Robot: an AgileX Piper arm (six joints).
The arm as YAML. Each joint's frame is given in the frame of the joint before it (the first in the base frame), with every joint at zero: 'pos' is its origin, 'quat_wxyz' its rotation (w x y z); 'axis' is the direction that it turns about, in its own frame. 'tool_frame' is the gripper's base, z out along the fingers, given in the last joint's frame.
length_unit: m
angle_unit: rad
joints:
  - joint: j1
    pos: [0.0, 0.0, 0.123]
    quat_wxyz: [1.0, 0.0, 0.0, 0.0]
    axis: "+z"
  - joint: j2
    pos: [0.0, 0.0, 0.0]
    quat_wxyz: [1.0, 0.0, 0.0, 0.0]
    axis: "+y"
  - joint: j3
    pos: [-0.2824, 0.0, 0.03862]
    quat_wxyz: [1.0, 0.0, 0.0, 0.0]
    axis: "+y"
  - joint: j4
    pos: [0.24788, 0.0, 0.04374]
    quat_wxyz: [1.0, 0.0, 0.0, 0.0]
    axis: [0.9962, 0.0, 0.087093]
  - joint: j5
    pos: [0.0, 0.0, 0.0]
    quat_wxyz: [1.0, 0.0, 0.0, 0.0]
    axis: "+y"
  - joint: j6
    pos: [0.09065, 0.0, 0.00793]
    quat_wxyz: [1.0, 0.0, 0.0, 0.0]
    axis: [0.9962, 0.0, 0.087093]
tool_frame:
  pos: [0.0, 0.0, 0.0]
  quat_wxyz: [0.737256, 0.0, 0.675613, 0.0]
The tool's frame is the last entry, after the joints.
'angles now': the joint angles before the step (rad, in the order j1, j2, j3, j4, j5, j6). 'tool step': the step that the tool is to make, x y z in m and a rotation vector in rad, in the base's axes. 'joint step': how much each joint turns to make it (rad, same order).
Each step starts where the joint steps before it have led.
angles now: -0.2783 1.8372 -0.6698 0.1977 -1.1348 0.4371
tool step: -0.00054 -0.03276 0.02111 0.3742 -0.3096 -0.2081
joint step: -0.0389 -0.0160 -0.0819 0.2326 0.0061 0.3410
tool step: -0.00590 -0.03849 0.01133 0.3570 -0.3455 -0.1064
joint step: -0.0921 0.0000 -0.0732 0.0899 0.0552 0.4220
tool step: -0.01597 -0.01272 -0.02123 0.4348 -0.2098 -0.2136
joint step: -0.0094 0.0000 -0.0041 0.3289 0.1499 0.2418
